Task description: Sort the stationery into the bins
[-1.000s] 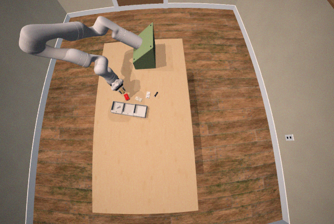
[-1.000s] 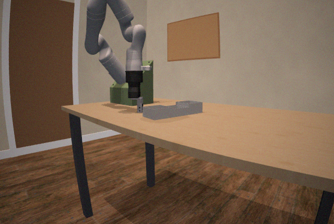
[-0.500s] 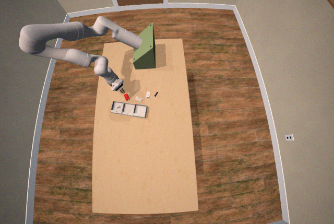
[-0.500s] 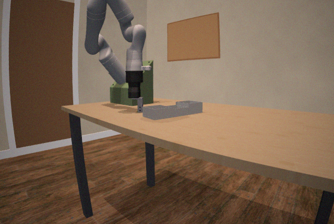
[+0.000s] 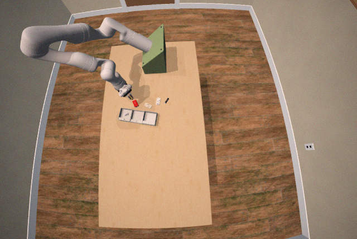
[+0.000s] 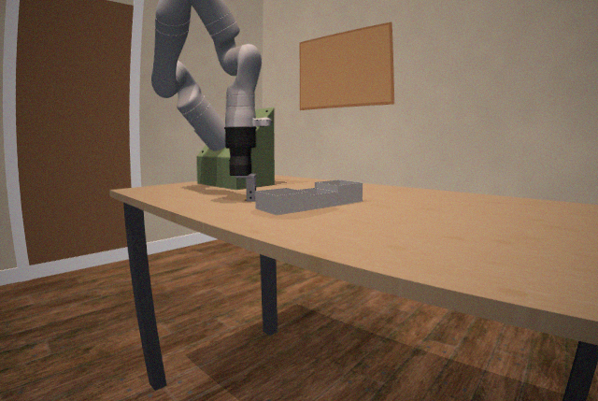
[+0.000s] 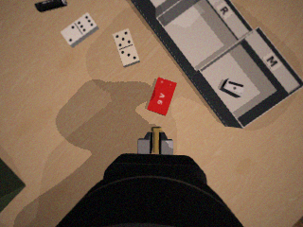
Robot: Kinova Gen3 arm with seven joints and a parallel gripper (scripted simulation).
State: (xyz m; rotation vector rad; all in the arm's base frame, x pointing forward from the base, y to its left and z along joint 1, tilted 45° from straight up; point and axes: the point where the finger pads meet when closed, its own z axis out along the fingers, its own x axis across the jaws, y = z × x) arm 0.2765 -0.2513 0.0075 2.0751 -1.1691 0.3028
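Right now my hand is 1 cm short of the yellow piece and 1 cm above it. The rest, counted from my hand: red piece: 6 cm ahead, 3 cm to the left, 1 cm below; then grey piece: 12 cm ahead, 4 cm to the right; then white block: 19 cm to the left, 7 cm ahead, 1 cm below.
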